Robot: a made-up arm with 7 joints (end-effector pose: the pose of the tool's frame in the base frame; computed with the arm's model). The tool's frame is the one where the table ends.
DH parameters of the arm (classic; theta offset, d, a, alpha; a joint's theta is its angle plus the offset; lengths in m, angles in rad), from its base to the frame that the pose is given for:
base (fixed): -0.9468 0 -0.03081 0
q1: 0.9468 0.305 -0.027 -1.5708
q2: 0 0.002 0.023 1.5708
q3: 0 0.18 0.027 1.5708
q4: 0 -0.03 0.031 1.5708
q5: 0 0.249 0.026 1.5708
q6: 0 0.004 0.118 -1.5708
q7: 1.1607 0 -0.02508 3.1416
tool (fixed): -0.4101 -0.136 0 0
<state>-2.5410 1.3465 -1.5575 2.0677 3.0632 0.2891 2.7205</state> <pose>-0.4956 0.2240 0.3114 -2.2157 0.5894 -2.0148</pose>
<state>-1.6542 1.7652 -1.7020 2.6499 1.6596 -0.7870 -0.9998</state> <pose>-0.1686 -0.3945 0.3698 -1.8754 -1.7909 -1.1802</pose>
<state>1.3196 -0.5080 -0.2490 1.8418 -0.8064 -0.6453 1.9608</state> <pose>-0.1367 0.0865 0.8261 2.4287 1.1575 -0.0385</pose>
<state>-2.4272 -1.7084 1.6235 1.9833 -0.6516 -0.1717 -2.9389</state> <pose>0.5421 0.1371 0.1299 1.6991 -0.7784 -2.3198</pose>
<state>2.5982 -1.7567 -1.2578 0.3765 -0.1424 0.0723 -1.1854</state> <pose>0.0572 0.2925 0.4885 1.7409 0.6588 0.5067</pose>
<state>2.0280 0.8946 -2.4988 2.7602 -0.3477 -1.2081 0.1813</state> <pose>-0.1640 0.4176 0.4454 -1.0594 1.6744 -2.3373</pose>
